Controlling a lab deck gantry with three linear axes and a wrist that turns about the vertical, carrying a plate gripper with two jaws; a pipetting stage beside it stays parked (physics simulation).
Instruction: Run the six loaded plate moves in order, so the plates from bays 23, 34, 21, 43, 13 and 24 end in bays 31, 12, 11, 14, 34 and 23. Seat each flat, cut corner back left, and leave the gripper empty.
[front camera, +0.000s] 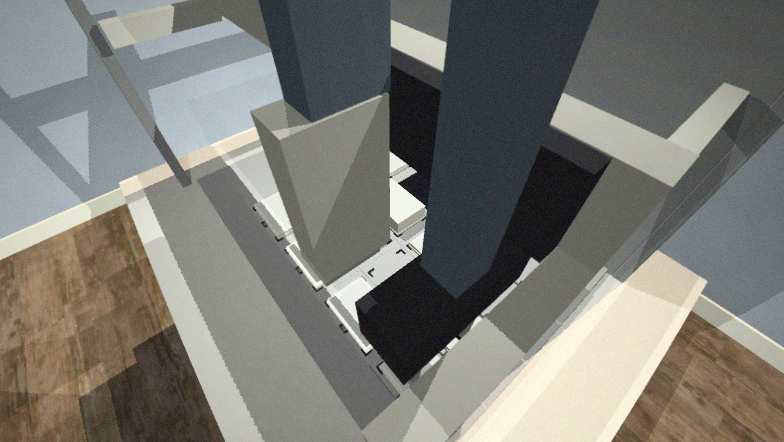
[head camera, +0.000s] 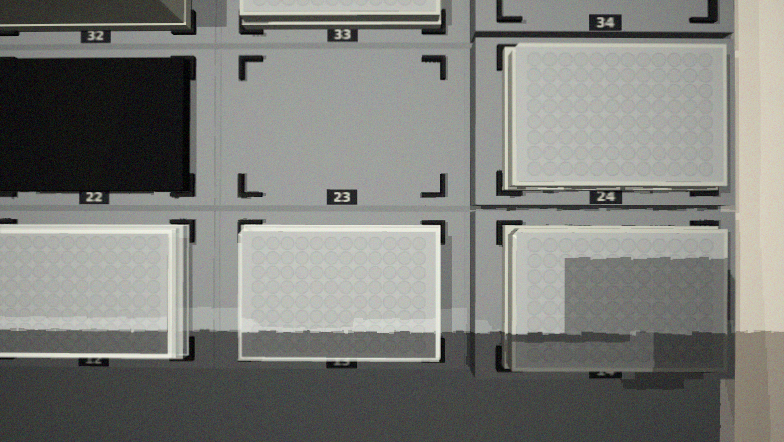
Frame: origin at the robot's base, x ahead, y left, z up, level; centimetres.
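Seen in the pictures: robot's base, origin of its link: (front camera: 254, 208).
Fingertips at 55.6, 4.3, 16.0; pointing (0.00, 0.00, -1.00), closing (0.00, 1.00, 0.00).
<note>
Offsets run from my fingertips to a thing's middle, as dx, dy, dz. "pt": to the spot under its first point.
The black gripper body (front camera: 409, 323) hangs over the front right of the deck in the front view; its jaws and anything between them are hidden. In the head view, white plates lie in bay 13 @[pt -16.4, +0.2, -14.5] (head camera: 338, 291), bay 14 @[pt -4.6, +0.5, -13.1] (head camera: 540, 291) and bay 24 @[pt +0.0, +10.3, -13.1] (head camera: 620, 120). Their cut corners show at the back left. Bay 23 @[pt -16.4, +10.7, -16.0] (head camera: 342, 126) is empty, and the visible front part of bay 34 @[pt -0.1, +17.8, -14.5] (head camera: 603, 6) shows bare deck. A white plate @[-32.8, +0.0, -15.2] (head camera: 82, 274) lies in bay 12. In the front view, a plate @[-49.2, +0.0, -15.2] (front camera: 275, 211) lies in bay 11. Bays 21, 31 and 43 are hidden or out of view.
A plate @[pt -16.3, +17.9, -14.5] (head camera: 340, 5) sits in bay 33. A black block @[-32.8, +10.7, -15.6] (head camera: 93, 123) fills bay 22. A tall pale block @[-32.8, +21.4, -13.9] (front camera: 405, 204) (head camera: 93, 10) stands in bay 32. The beige pipetting stage (front camera: 345, 186) hangs beside the blue gripper column (front camera: 494, 126). Frame rails (front camera: 614, 131) surround the deck.
</note>
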